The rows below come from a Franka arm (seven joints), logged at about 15 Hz.
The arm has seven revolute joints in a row. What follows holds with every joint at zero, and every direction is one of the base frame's. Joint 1 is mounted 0.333 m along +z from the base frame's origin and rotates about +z. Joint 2 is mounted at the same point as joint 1 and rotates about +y. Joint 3 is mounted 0.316 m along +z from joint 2 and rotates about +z. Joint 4 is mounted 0.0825 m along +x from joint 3 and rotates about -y. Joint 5 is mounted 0.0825 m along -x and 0.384 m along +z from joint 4 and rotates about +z. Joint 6 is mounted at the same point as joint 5 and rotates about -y. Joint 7 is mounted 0.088 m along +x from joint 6 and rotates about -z. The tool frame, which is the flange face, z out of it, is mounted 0.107 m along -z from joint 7; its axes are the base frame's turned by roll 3.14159, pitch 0 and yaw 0 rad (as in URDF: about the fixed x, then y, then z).
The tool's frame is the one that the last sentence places.
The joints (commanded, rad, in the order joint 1, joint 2, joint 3, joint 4, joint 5, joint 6, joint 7), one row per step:
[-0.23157, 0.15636, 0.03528, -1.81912, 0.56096, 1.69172, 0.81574]
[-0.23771, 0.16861, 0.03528, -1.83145, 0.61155, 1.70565, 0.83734]
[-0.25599, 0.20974, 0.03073, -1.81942, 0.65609, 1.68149, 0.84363]
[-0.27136, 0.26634, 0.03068, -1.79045, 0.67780, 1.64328, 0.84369]
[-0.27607, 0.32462, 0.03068, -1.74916, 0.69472, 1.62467, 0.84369]
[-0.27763, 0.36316, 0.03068, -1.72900, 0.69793, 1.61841, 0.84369]
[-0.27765, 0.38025, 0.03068, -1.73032, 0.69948, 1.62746, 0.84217]
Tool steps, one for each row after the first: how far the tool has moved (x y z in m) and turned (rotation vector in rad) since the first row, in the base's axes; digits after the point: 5 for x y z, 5 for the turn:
[0.00188, -0.00074, -0.00955, 0.04306, 0.01686, -0.05103]
[0.00563, -0.01018, -0.02658, 0.09777, 0.05903, -0.08520]
[0.01144, -0.01698, -0.04681, 0.14002, 0.10933, -0.09056]
[0.02193, -0.02023, -0.06316, 0.16814, 0.13549, -0.09335]
[0.02726, -0.02204, -0.07775, 0.17853, 0.15699, -0.09417]
[0.02844, -0.02279, -0.08843, 0.18047, 0.16700, -0.09979]

